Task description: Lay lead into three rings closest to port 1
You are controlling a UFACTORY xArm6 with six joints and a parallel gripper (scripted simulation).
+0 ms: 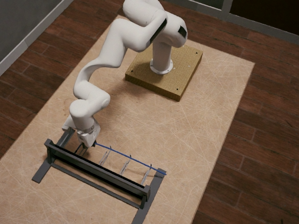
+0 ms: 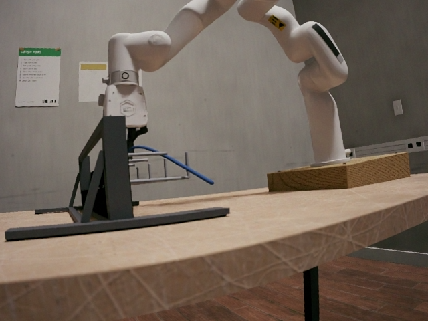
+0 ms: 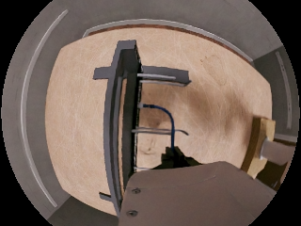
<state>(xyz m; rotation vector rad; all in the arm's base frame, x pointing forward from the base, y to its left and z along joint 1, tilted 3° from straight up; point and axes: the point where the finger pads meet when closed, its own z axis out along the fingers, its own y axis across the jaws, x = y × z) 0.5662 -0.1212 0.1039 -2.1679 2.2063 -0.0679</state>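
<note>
Right now my hand is 90 mm short of the dark grey rack, 60 mm to the right of it and 60 mm above it.
</note>
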